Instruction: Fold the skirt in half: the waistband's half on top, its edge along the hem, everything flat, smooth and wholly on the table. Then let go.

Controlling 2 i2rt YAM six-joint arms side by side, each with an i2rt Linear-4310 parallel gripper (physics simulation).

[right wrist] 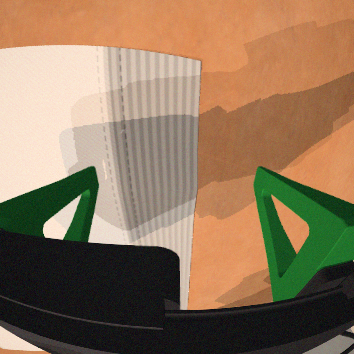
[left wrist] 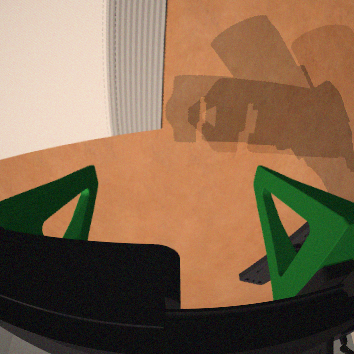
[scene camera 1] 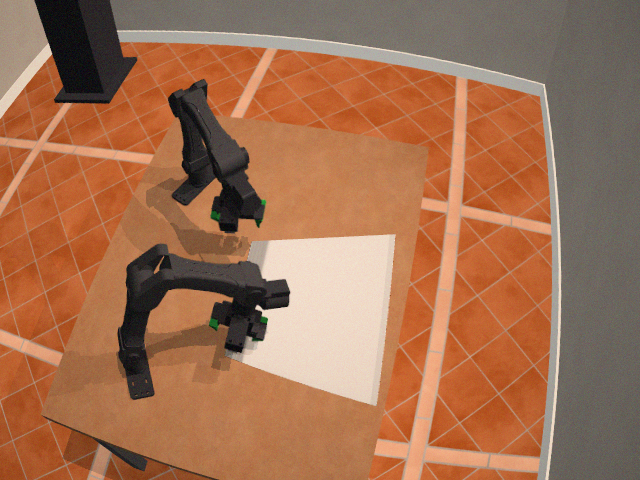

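Observation:
A white skirt (scene camera 1: 325,310) (left wrist: 50,65) (right wrist: 40,110) lies spread out and flat on the table, unfolded. Its grey ribbed waistband (scene camera 1: 258,252) (left wrist: 137,65) (right wrist: 160,95) faces the arm bases. Its wider hem (scene camera 1: 382,330) lies near the table's right edge in the scene view. My left gripper (scene camera 1: 237,219) (left wrist: 175,173) is open and empty, above bare table just beyond the waistband's upper corner. My right gripper (scene camera 1: 236,330) (right wrist: 175,174) is open and empty above the waistband near its lower corner; one finger is over the skirt's side, the other over the table side.
The brown wooden table (scene camera 1: 330,180) carries both arm bases on its left side in the scene view. The right arm (scene camera 1: 201,273) reaches over part of the waistband and casts shadows there. A black pillar (scene camera 1: 82,46) stands on the tiled floor behind.

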